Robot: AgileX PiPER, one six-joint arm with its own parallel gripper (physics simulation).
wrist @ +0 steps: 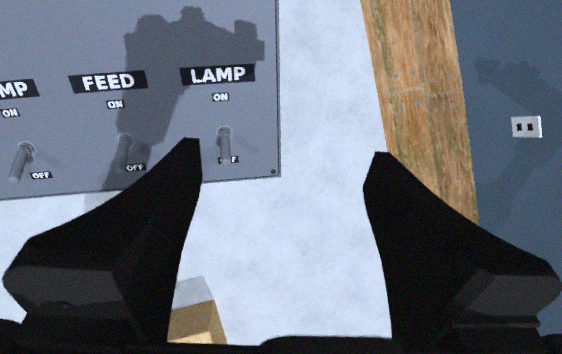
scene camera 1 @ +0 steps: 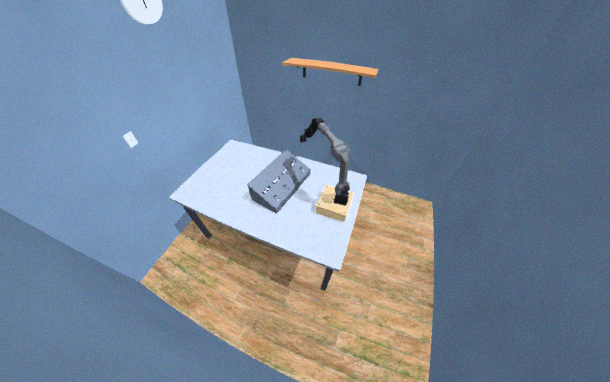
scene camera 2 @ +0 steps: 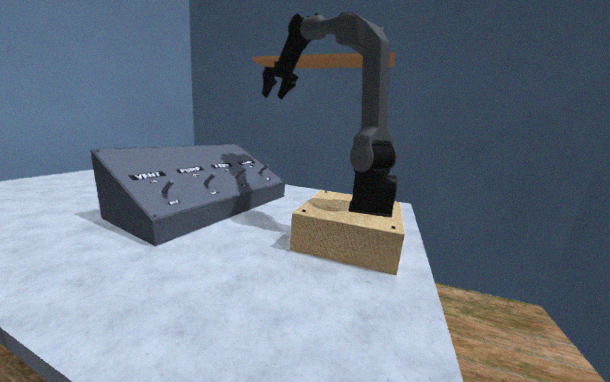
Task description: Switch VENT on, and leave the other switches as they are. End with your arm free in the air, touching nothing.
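Note:
The grey sloped switch panel (scene camera 1: 261,181) (scene camera 2: 200,154) (wrist: 75,40) stands on the table. Its VENT switch (scene camera 2: 167,192) is at the near left end in scene camera 2; the lever leans down towards OFF, like its neighbours. VENT does not show in the wrist view. There the PUMP lever (wrist: 19,164), FEED lever (wrist: 123,156) and LAMP lever (wrist: 226,146) all point down to OFF. My gripper (scene camera 1: 302,140) (scene camera 2: 272,96) (wrist: 286,164) is open and empty, high in the air above the LAMP end of the panel, touching nothing.
My arm stands on a wooden block (scene camera 1: 331,212) (scene camera 2: 345,245) (wrist: 197,322) on the pale table (scene camera 1: 220,170) (scene camera 2: 225,310) (wrist: 320,100). An orange shelf (scene camera 1: 330,66) (scene camera 2: 330,61) is on the wall behind. The arm's shadow falls across the panel.

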